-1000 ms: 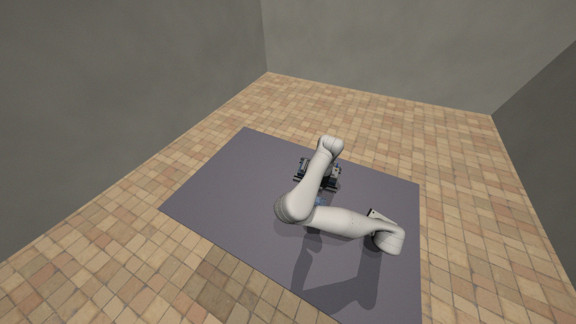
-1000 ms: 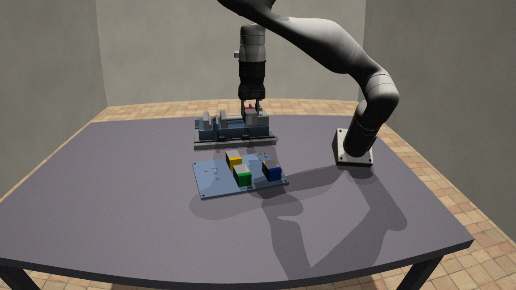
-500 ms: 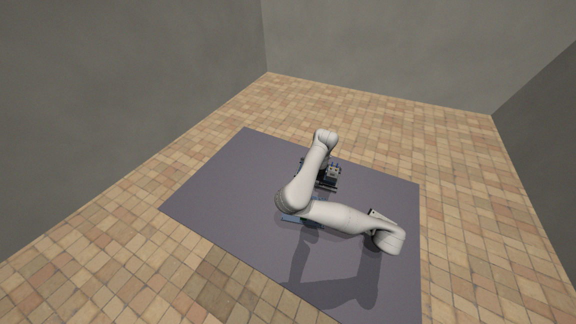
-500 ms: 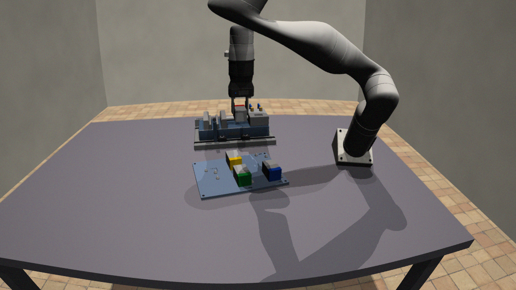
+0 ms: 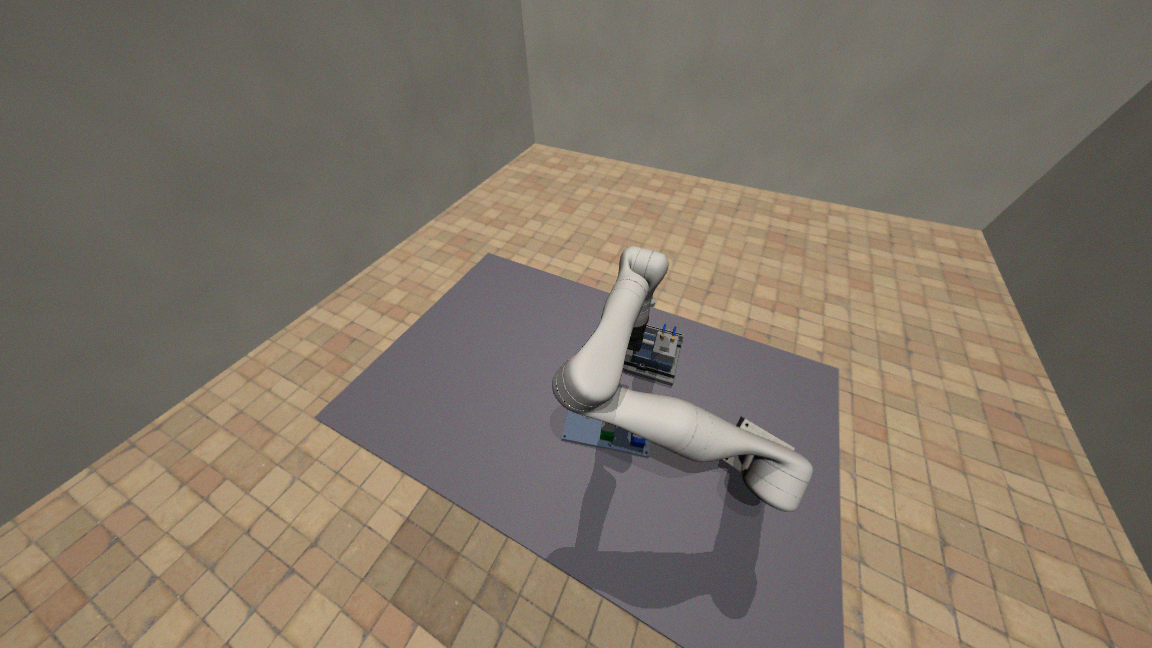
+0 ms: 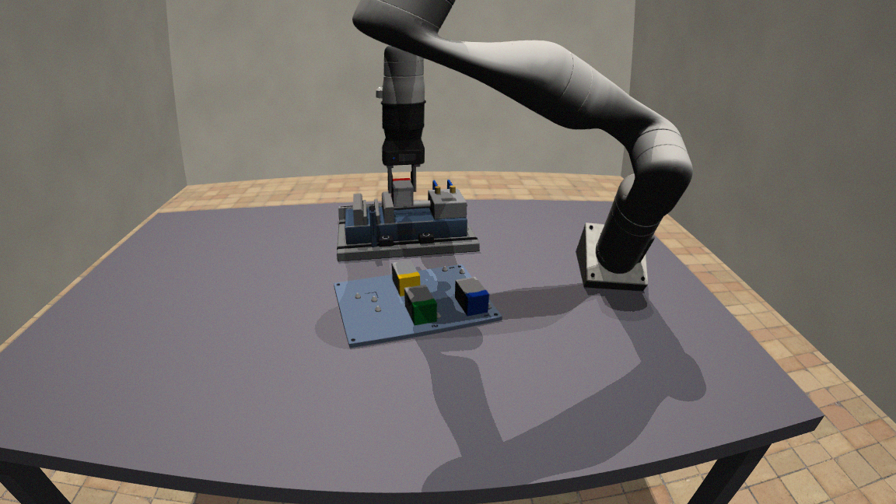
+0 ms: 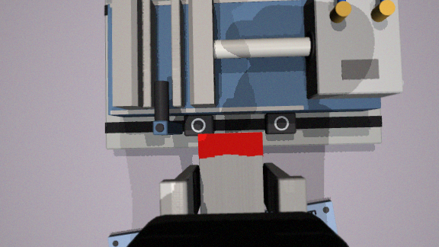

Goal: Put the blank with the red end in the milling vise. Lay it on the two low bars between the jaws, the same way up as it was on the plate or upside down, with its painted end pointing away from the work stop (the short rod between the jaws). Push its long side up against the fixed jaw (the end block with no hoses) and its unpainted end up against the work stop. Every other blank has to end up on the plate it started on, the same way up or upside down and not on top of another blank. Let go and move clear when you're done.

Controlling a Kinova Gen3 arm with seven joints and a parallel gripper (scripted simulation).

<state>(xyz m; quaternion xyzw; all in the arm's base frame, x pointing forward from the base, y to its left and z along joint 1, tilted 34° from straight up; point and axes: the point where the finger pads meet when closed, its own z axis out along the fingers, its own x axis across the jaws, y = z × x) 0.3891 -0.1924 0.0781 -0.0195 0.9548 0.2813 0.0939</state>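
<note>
The fixed jaw lies 100 mm ahead of my hand, 100 mm to the right of it and 90 mm below it. Also, from my hand: work stop: 60 mm ahead, 50 mm to the right, 80 mm below; then sliding jaw: 30 mm ahead, 100 mm to the right, 90 mm below; then red-ended blank: 20 mm below.
</note>
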